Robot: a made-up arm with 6 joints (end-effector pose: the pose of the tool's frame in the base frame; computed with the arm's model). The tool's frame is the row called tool. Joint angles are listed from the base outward.
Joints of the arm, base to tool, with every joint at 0 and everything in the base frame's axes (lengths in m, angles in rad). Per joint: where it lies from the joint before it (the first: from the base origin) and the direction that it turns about. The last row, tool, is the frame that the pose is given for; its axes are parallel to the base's.
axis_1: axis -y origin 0 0 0.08
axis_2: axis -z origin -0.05 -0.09 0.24
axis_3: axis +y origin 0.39 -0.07 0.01
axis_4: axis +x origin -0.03 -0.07 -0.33
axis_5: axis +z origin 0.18 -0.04 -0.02
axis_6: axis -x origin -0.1 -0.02 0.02
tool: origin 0 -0.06 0.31
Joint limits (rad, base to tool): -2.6..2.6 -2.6..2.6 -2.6..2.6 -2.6..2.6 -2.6..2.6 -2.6..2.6
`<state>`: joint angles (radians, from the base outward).
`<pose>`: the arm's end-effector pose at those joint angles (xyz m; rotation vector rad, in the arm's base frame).
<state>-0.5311 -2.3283 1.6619 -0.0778 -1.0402 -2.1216</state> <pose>0.3962 -0.0234 0.3308 0.3786 1.1736 0.5794</pose>
Working (the frame after each row of the table, in the pose's form):
after axis_1: 0.0000 0.0000 0.0800 0.0000 0.5311 0.0000
after axis_2: 0.0784 -0.0900 0.3123 0.6150 0.2649 2.2613
after axis_3: -0.1037 0.2415 0.4309 -1.3900 0.9940 2.1907
after axis_4: 0.1636 0.0528 0.3433 -1.4238 0.9177 2.2514
after axis_5: 0.1192 0.0572 0.1633 -1.4133 0.0742 1.4410
after axis_6: 0.0923 0.0186 0.2560 0.3786 1.1736 0.5794

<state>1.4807 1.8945 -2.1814 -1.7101 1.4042 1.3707</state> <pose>-0.3087 -0.7279 -0.1654 -0.4387 1.9080 -1.5016</pose>
Working (the frame after each row of the table, in the pose's form):
after axis_1: 0.0000 0.0000 0.0800 0.0000 -1.4807 0.0000
after axis_2: -0.2435 -0.0900 0.0518 1.3656 -0.9823 -1.4946
after axis_3: -0.2706 -0.4375 -0.1369 0.8004 1.6208 2.1903
after axis_4: -0.4488 -0.6878 -0.2793 0.1835 -0.5421 2.4476
after axis_5: -0.5687 -0.5525 -0.2380 0.2046 0.5188 -2.3344
after axis_6: -0.5100 -0.4854 -0.1847 -0.4387 1.9080 -1.5016

